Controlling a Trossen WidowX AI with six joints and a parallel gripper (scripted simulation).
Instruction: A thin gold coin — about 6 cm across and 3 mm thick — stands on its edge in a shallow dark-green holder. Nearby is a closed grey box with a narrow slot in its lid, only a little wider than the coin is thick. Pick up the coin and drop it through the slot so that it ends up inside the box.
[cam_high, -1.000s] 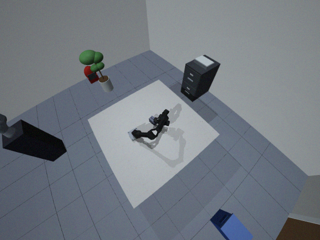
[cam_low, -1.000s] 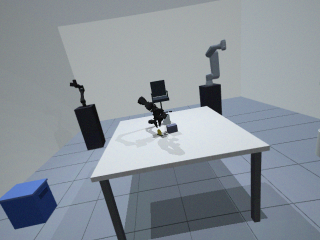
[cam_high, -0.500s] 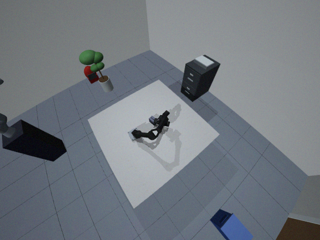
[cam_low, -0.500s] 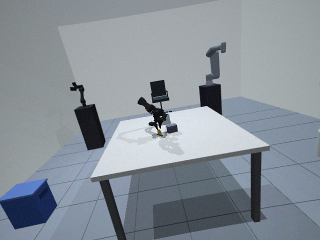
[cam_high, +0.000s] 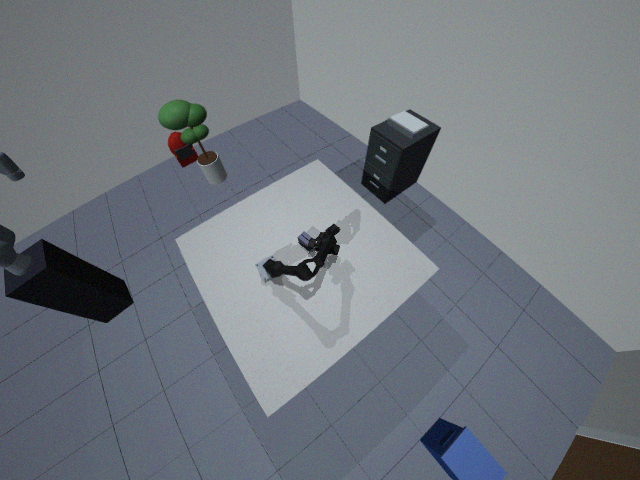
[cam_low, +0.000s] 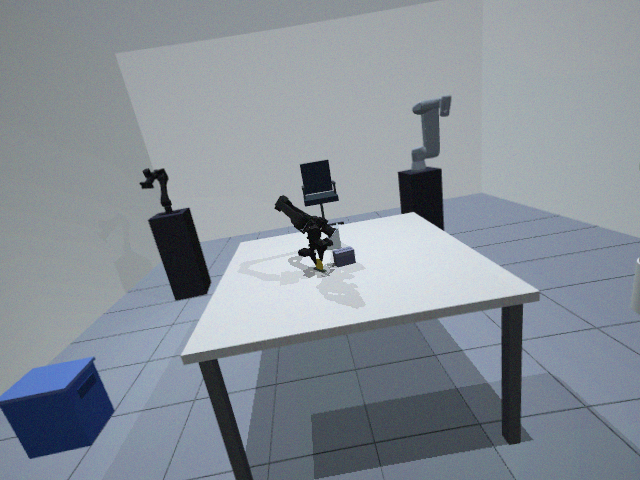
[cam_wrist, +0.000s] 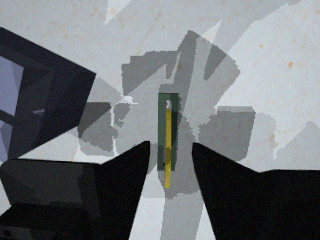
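Right now my gripper tip is 10 mm above the thin gold coin.
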